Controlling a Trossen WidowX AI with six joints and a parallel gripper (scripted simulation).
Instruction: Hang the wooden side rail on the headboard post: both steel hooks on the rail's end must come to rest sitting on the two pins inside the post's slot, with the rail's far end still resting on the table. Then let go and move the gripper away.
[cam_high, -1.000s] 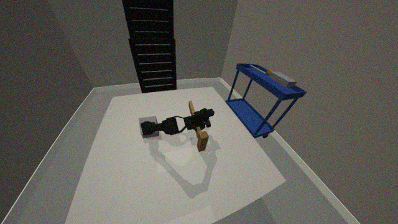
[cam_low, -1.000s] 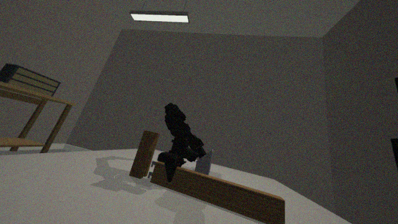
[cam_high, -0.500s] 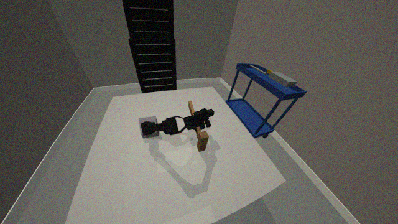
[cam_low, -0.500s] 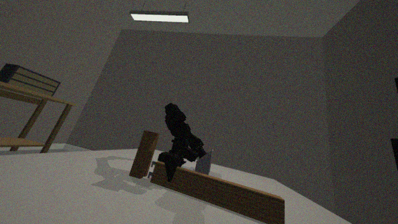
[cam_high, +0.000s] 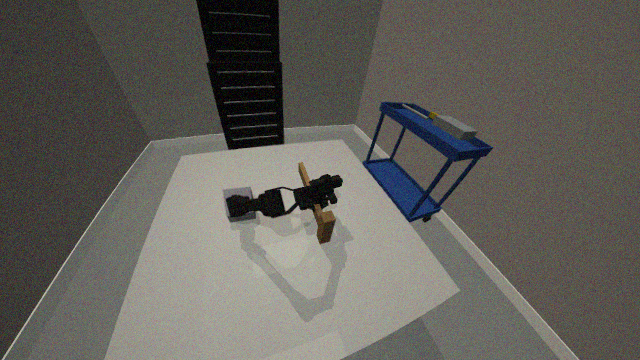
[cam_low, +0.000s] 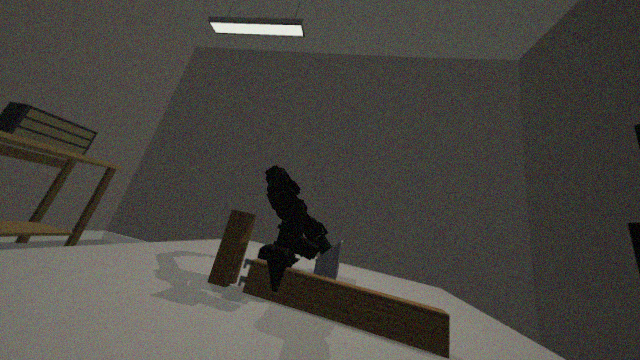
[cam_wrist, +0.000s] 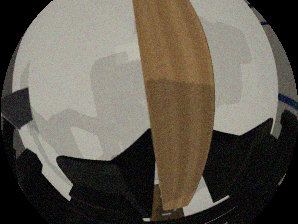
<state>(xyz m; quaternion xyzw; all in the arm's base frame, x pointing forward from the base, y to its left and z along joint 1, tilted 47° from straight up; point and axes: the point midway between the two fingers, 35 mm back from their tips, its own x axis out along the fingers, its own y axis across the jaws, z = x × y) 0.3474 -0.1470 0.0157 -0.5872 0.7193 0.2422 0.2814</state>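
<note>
Now: gripper tip 3 cm past the headboard post, 14 cm to the left of it and 6 cm below it.
</note>
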